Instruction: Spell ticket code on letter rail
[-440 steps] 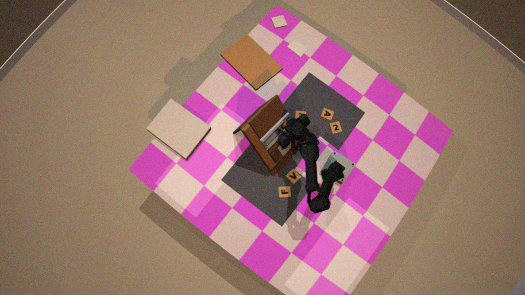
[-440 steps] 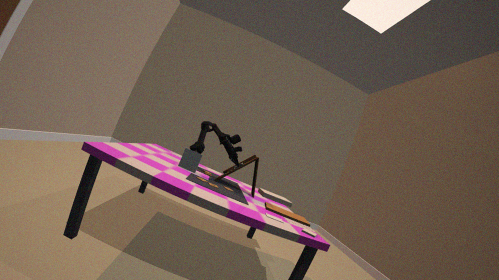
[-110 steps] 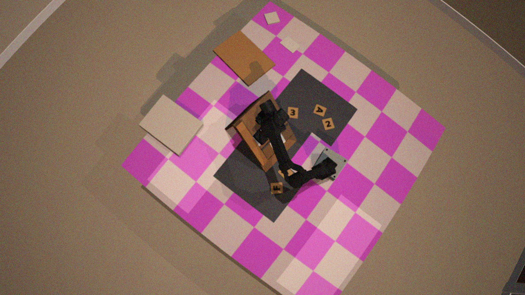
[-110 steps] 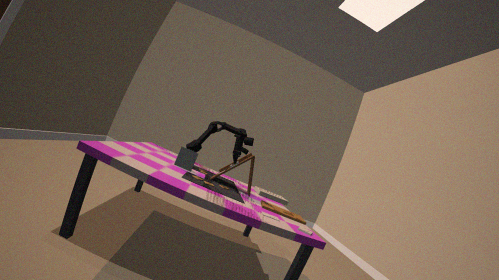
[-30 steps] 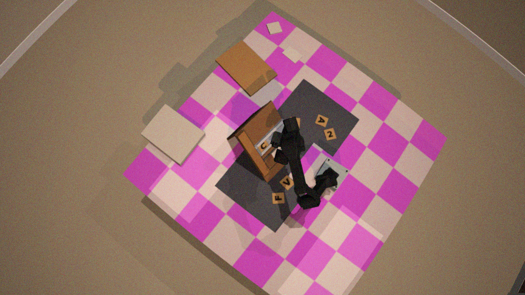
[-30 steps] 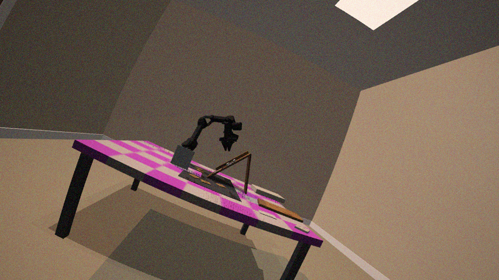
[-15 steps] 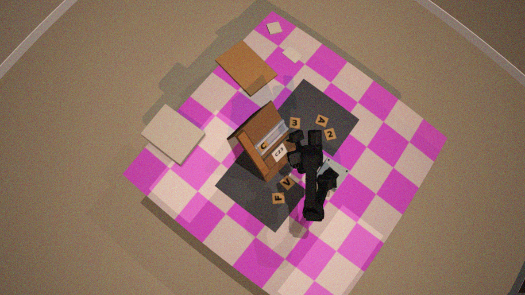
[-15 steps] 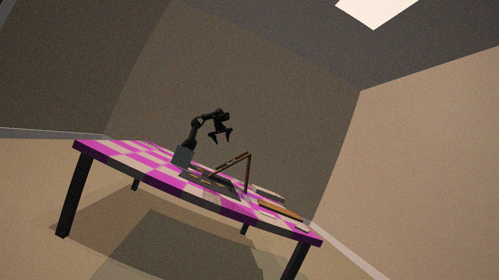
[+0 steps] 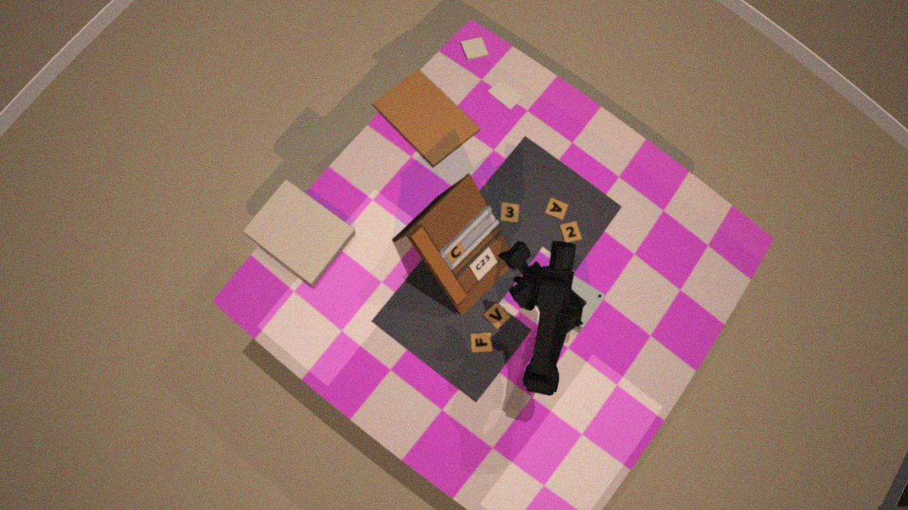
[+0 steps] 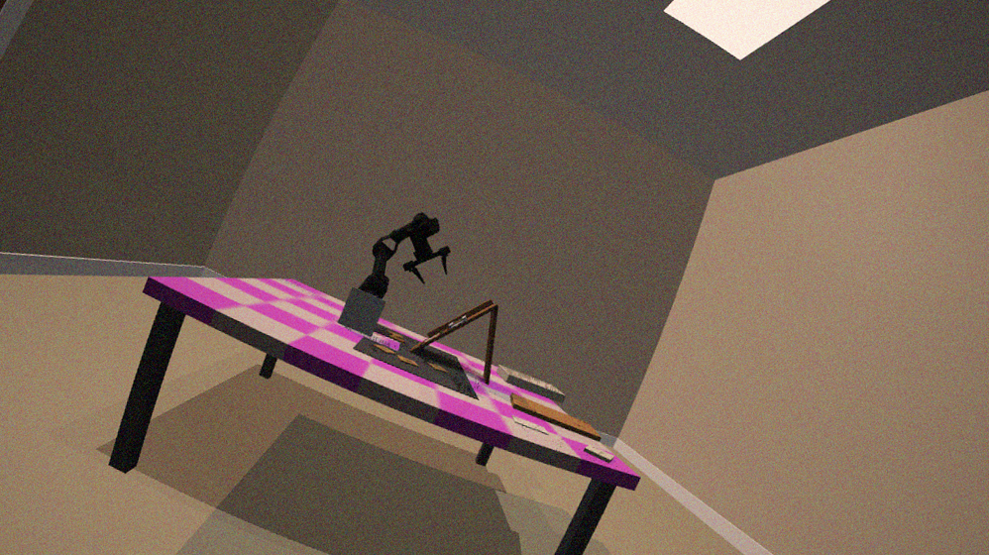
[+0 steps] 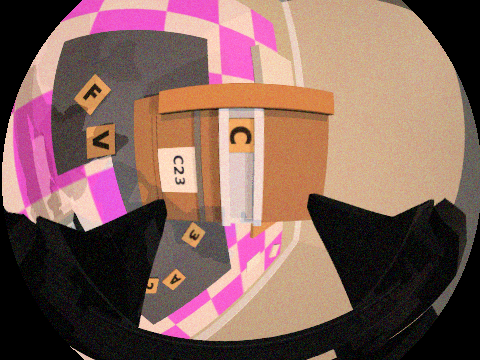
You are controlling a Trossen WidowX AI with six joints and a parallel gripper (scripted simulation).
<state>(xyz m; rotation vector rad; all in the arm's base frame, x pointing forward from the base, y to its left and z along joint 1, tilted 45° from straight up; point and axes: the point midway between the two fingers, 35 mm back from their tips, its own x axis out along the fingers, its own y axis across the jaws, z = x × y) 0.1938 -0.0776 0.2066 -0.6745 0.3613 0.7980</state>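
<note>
Right now my gripper tip is 70 mm past the 2 tile, 300 mm to the left of it and 270 mm above it. The rest, counted from my gripper tip: c tile: 150 mm ahead, 20 mm to the left, 110 mm below; white ticket: 80 mm ahead, 30 mm to the right, 200 mm below; v tile: 50 mm behind, 50 mm to the left, 270 mm below.
</note>
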